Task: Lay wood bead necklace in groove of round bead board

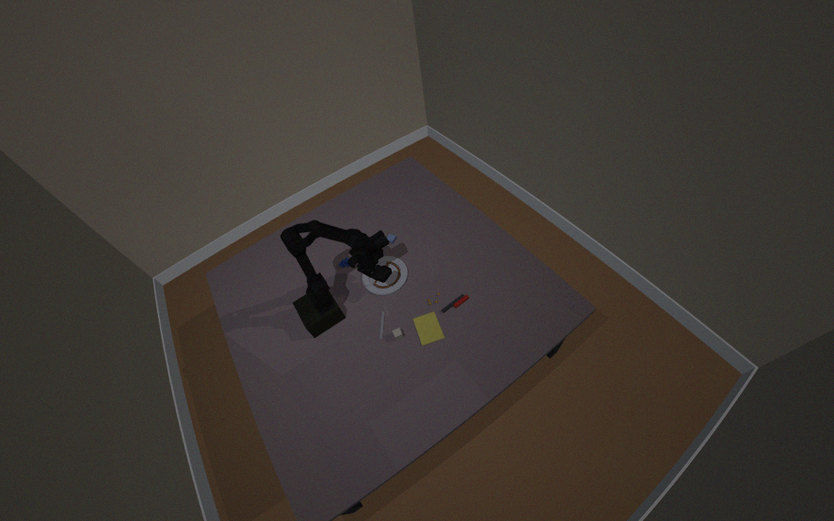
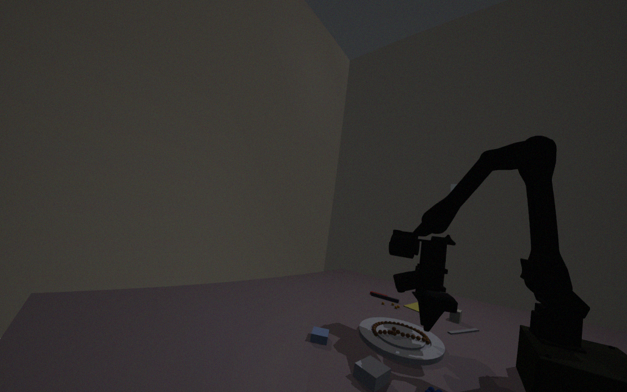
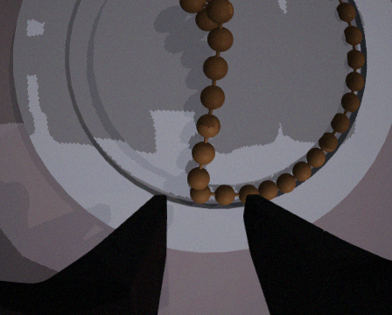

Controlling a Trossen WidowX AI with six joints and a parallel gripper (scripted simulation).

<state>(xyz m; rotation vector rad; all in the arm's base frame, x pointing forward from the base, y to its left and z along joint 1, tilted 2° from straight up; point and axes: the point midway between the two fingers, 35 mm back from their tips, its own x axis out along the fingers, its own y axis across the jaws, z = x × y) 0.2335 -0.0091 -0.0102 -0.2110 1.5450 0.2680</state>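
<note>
The round bead board is 50 mm ahead of my gripper tip and 30 mm below it. From my gripper tip the other things lie so: grey block: 190 mm to the left, 60 mm ahead, 30 mm below; then blue block: 200 mm ahead, 150 mm to the left, 30 mm below; then thin stick: 180 mm to the right, 100 mm behind, 40 mm below.
</note>
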